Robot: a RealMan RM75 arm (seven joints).
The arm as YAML. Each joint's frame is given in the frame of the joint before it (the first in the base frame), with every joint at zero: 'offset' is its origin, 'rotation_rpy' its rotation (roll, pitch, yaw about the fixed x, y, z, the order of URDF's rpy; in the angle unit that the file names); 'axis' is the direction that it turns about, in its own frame. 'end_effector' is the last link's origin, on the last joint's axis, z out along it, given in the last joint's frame.
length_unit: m
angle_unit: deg
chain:
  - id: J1
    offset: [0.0, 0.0, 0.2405]
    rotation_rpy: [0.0, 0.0, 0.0]
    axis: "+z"
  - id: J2
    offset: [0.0, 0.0, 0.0]
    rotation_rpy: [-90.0, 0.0, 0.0]
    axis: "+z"
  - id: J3
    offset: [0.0, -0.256, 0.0]
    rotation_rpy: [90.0, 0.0, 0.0]
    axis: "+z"
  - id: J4
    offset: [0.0, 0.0, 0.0]
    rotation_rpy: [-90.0, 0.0, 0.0]
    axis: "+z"
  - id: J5
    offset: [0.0, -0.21, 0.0]
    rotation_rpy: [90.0, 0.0, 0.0]
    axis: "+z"
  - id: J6
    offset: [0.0, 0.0, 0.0]
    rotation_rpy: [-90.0, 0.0, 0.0]
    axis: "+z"
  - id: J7
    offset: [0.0, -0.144, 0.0]
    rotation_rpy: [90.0, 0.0, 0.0]
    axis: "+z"
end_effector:
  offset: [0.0, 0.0, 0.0]
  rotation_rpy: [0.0, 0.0, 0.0]
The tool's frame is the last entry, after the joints.
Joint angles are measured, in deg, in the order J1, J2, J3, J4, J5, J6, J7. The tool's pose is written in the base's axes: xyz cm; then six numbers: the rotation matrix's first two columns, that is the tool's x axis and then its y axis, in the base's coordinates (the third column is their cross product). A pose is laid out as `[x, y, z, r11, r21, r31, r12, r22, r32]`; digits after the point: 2 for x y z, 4 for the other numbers.
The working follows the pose.
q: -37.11 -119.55 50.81 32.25 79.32 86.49 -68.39
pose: [-16.87, 37.49, 1.13, 0.5795, 0.0063, 0.8149, 0.3260, -0.9183, -0.2247]
Where each joint sits with the arm in this pose, in the base's axes (m; each line is computed from the numbers above, not from the rounded line before):
J1: 0.0000 0.0000 0.2405
J2: 0.0000 0.0000 0.2405
J3: -0.1776 0.1344 0.1142
J4: -0.1776 0.1344 0.1142
J5: -0.2763 0.3179 0.0883
J6: -0.2763 0.3179 0.0883
J7: -0.1687 0.3749 0.0113
the tool: -0.1687 0.3749 0.0113

